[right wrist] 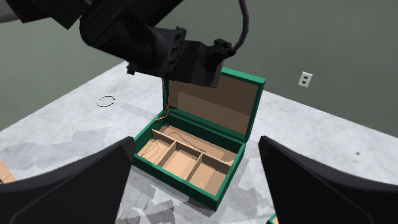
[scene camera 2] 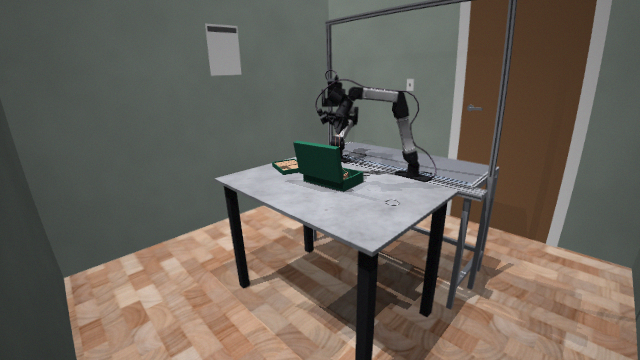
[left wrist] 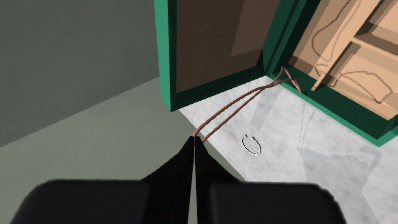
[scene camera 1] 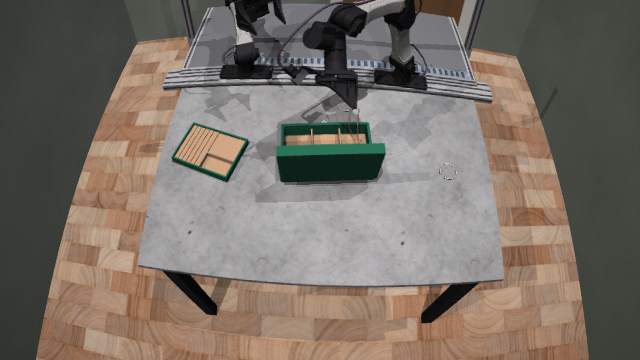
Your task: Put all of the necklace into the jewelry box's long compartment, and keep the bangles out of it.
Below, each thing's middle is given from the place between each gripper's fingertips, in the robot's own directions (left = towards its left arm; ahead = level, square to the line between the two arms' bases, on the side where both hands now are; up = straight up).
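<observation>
Green jewelry box (scene camera 1: 329, 160): my left hand (scene camera 1: 354, 109) 60 mm to the left of it, 160 mm above it. Green-rimmed tray (scene camera 1: 204, 149): 20 mm behind my left hand, 430 mm to the right, 260 mm below.
Green jewelry box: my right hand 170 mm to the right of it, 200 mm short of it, 260 mm above it. Green-rimmed tray: 180 mm ahead of my right hand, 200 mm to the right, 370 mm below.
</observation>
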